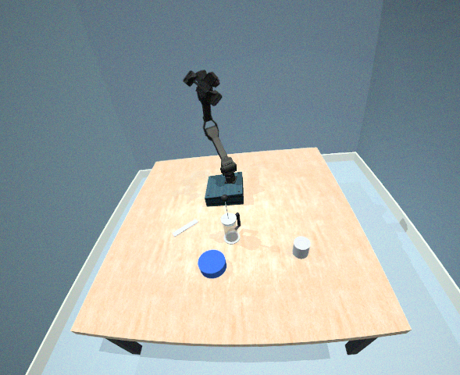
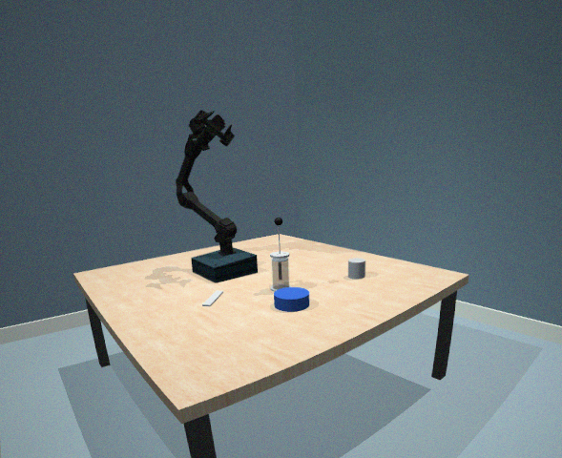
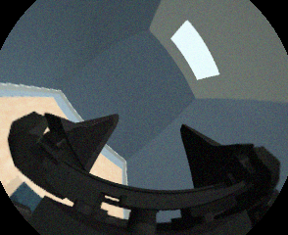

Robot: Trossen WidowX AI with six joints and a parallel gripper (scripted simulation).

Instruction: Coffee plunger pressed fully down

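Right now the glass coffee press is 220 mm ahead of my gripper tip, 120 mm to the left of it and 530 mm below it. From my gripper tip the other things lie so: blue flat disc: 410 mm ahead, 70 mm to the left, 640 mm below; grey cylinder: 280 mm ahead, 440 mm to the left, 630 mm below.
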